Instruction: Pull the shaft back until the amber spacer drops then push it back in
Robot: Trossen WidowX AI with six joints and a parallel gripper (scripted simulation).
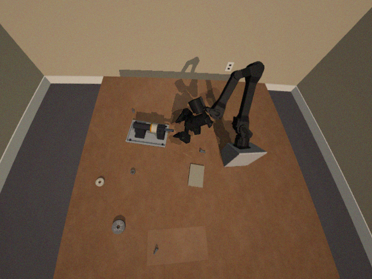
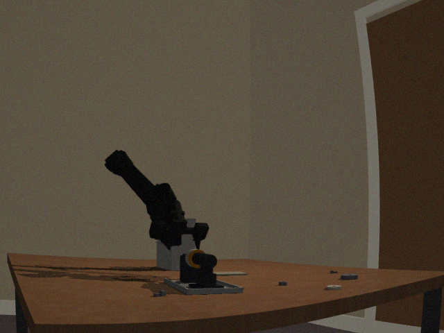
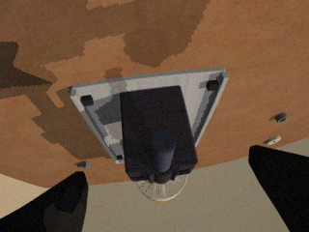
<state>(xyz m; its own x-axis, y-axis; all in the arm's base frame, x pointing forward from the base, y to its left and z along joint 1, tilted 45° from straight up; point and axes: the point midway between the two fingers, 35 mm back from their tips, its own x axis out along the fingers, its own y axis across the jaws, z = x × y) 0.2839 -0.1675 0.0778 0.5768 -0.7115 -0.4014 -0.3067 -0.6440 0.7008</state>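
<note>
My gripper tip is 80 mm short of the thin shaft, 30 mm to the left of it and 20 mm above it. The rest, counted from my gripper tip: amber spacer 120 mm ahead, 40 mm to the right, 20 mm below; flat pale plate 250 mm to the left, 90 mm below, 80 mm behind; pale spacer 100 mm ahead, 40 mm to the right, 20 mm below.
</note>
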